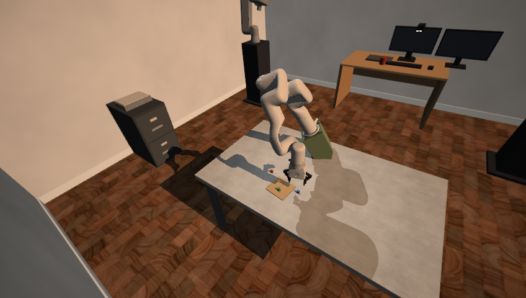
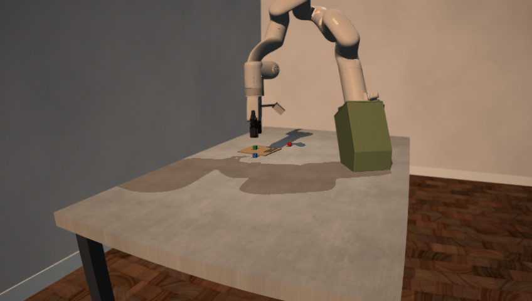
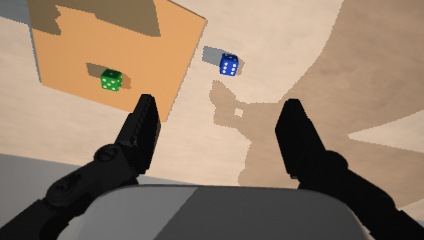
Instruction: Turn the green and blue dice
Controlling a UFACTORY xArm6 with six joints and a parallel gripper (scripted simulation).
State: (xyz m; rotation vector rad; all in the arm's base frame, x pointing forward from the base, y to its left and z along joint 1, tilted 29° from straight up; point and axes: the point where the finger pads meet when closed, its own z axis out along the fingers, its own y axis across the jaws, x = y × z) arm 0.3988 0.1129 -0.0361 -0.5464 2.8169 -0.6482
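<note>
My gripper is now 90 mm above the blue die and 10 mm to the right of it. Also, from my hand: tan mat 100 mm to the right, 90 mm below, 30 mm ahead; green die 100 mm to the right, 80 mm below, 60 mm ahead; red die 230 mm to the right, 90 mm below, 50 mm behind.
</note>
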